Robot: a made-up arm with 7 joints.
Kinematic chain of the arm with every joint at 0, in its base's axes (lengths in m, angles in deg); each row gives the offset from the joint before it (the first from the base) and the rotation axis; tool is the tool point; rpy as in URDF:
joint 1: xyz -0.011 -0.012 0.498 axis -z
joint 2: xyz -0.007 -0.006 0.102 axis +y
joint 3: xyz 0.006 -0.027 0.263 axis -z
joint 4: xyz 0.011 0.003 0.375 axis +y
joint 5: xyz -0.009 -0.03 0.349 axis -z
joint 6: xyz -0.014 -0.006 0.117 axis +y
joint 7: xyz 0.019 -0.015 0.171 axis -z
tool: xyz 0.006 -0.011 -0.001 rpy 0 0 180
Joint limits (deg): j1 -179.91..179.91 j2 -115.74..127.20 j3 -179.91..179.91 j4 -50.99..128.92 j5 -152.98..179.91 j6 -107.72..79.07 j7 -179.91..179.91
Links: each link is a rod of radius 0.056 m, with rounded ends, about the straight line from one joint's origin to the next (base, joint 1, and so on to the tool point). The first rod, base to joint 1, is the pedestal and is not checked.
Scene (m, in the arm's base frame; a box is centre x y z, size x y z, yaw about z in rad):
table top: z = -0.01
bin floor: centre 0.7 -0.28 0 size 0.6 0.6 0.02 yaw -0.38
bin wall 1: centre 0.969 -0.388 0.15 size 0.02 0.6 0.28 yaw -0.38
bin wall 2: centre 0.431 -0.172 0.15 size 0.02 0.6 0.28 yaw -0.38
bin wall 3: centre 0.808 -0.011 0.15 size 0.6 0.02 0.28 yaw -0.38
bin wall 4: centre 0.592 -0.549 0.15 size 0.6 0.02 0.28 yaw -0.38
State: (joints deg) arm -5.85 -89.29 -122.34 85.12 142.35 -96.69 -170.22
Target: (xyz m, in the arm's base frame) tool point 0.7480 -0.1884 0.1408
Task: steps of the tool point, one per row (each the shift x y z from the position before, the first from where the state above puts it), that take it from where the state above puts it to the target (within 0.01 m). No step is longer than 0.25 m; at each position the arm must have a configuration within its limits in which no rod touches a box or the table.
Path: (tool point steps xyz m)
1: -0.0817 -0.1800 0.0016
2: -0.0277 -0.2038 0.0096
3: 0.0333 -0.2108 0.0181
4: 0.0955 -0.1984 0.0266
5: 0.1526 -0.1669 0.0351
6: 0.2302 -0.0848 -0.0006
7: 0.2462 -0.0127 0.0049
8: 0.2393 0.0623 0.0104
9: 0.2093 0.1326 0.0160
10: 0.1583 0.1906 0.0215
11: 0.0910 0.2299 0.0270
12: 0.0135 -0.0057 -0.1510
13: -0.0135 0.0056 -0.1550

